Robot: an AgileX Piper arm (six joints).
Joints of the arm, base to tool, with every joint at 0 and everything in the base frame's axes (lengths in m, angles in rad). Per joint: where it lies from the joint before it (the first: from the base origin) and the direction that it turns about. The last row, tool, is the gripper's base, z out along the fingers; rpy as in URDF.
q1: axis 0 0 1 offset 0 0 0.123
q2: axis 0 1 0 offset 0 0 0
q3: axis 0 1 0 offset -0.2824 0 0.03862
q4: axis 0.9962 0 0.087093 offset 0.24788 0 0.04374
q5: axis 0 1 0 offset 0 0 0
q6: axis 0.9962 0 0.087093 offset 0.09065 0 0.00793
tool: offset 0 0 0 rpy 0 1.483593 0
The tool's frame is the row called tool.
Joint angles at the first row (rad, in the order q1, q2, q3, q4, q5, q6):
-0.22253, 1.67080, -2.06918, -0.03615, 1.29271, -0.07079
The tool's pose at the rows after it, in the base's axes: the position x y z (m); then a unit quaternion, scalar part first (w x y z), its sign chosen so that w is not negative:
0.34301 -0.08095 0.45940 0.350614 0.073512 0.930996 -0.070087
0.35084 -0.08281 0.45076 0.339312 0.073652 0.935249 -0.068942
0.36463 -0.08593 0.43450 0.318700 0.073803 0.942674 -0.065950
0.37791 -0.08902 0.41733 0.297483 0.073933 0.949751 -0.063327
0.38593 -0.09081 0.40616 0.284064 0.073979 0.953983 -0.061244
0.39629 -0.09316 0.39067 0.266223 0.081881 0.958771 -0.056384
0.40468 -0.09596 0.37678 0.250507 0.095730 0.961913 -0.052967
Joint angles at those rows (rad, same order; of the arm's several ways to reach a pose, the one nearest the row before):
-0.22253, 1.70409, -2.06921, -0.03719, 1.29272, -0.06840
-0.22253, 1.72832, -2.06918, -0.03817, 1.29271, -0.06840
-0.22253, 1.77254, -2.06916, -0.03817, 1.29270, -0.06840
-0.22253, 1.81755, -2.06916, -0.03909, 1.29271, -0.06840
-0.22253, 1.84600, -2.06912, -0.03885, 1.29268, -0.06839
-0.22254, 1.88458, -2.06918, -0.03884, 1.29272, -0.05202
-0.22376, 1.91836, -2.06916, -0.04311, 1.29270, -0.02448

